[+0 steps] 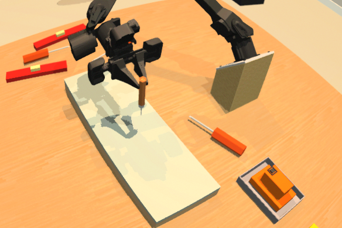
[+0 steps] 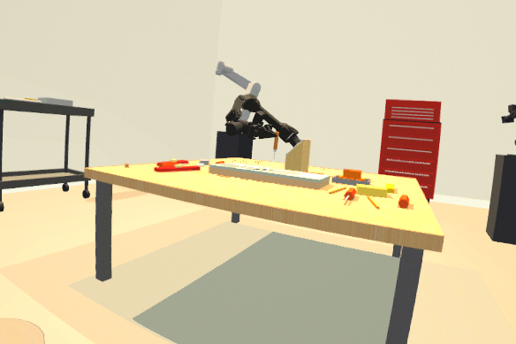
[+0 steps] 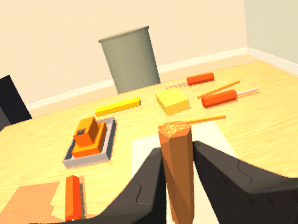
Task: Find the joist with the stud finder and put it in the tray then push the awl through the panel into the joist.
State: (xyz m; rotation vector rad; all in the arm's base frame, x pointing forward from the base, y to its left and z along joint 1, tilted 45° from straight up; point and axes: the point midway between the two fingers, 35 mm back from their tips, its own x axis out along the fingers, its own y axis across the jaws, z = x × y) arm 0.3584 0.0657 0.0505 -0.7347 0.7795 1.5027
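My gripper tip is now 10 mm to the left of the awl and 60 mm above it. From my gripper tip the other things lie so: grey tray (230 mm behind, 300 mm to the left, 180 mm below); indicator window (230 mm behind, 270 mm to the left, 130 mm below); orange stud finder (230 mm behind, 280 mm to the left, 150 mm below).
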